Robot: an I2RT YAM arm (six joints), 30 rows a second.
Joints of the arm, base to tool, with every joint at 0 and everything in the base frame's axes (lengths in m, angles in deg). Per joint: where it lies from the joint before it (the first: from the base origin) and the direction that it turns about. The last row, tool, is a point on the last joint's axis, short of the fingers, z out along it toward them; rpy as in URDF.
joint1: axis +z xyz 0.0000 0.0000 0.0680
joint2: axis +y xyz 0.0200 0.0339 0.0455
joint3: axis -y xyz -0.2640 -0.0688 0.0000
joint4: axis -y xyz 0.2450 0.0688 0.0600
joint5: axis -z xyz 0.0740 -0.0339 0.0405
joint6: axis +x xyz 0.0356 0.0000 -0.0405
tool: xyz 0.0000 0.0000 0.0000 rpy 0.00 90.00 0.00
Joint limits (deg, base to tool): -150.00..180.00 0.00..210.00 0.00..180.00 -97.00..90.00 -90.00..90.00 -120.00..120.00
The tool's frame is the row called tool.
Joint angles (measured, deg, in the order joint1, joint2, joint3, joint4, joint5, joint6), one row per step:
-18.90, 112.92, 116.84, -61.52, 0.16, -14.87
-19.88, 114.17, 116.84, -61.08, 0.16, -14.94
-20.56, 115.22, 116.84, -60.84, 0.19, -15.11
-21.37, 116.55, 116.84, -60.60, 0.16, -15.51
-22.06, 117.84, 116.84, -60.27, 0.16, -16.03
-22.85, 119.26, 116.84, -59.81, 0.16, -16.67
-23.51, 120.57, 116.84, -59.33, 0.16, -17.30
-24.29, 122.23, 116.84, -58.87, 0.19, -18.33
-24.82, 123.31, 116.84, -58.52, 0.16, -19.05
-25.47, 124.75, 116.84, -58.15, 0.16, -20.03
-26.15, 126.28, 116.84, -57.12, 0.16, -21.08
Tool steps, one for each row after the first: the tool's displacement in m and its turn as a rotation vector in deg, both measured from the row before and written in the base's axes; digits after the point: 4 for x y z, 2 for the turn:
0.0029, -0.0087, -0.0084, 0.23, 0.78, -0.92
0.0023, -0.0063, -0.0073, 0.17, 0.80, -0.55
0.0027, -0.0076, -0.0094, 0.23, 1.08, -0.45
0.0027, -0.0068, -0.0091, 0.12, 0.99, -0.24
0.0027, -0.0077, -0.0101, 0.09, 1.00, -0.23
0.0025, -0.0067, -0.0094, 0.06, 0.88, -0.10
0.0026, -0.0080, -0.0122, 0.05, 1.30, 0.13
0.0015, -0.0053, -0.0080, 0.05, 0.78, 0.13
0.0017, -0.0066, -0.0109, 0.09, 1.14, 0.24
0.0025, -0.0074, -0.0112, -0.16, 0.64, 0.28

